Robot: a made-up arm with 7 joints.
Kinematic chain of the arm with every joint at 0, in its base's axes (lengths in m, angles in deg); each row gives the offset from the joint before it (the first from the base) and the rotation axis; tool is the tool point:
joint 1: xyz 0 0 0.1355 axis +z
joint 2: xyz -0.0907 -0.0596 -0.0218 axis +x
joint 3: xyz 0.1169 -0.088 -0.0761 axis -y
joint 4: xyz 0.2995 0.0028 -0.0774 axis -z
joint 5: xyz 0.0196 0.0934 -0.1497 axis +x
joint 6: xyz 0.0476 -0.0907 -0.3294 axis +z
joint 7: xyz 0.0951 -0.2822 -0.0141 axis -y
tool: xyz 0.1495 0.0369 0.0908
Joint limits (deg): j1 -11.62..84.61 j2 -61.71..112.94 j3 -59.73..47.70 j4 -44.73..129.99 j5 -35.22..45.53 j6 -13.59..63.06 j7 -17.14..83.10
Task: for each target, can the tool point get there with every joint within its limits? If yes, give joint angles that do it. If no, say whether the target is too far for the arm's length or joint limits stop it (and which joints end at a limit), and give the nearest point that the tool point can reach.
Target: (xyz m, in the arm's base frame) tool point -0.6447 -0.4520 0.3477
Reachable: no: joint limits stop it (at a limit: joint 1, joint 2, joint 3, joint 4, joint 7) | nearest point -0.5633 -0.4733 0.2739 | short by 0.112 m
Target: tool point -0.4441 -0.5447 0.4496
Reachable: no: joint limits stop it (at a limit: joint 1, joint 2, joint 3, joint 7) | nearest point -0.4058 -0.5379 0.3819 | short by 0.078 m
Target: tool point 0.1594 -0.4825 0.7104
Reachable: no: joint limits stop it (at a limit: joint 1, joint 2, joint 3, joint 5, joint 6, joint 7) | nearest point 0.2559 -0.4663 0.5588 | short by 0.180 m
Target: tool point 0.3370 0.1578 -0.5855
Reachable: yes | joints 3.96 30.09 -23.72 -30.35 8.65 3.04 62.73
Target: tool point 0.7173 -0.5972 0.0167
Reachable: yes | joints 28.59 -47.21 -17.23 86.41 21.62 55.91 4.86
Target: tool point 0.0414 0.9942 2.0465
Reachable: no: too far | nearest point 0.0241 0.5792 0.7422 | short by 1.369 m
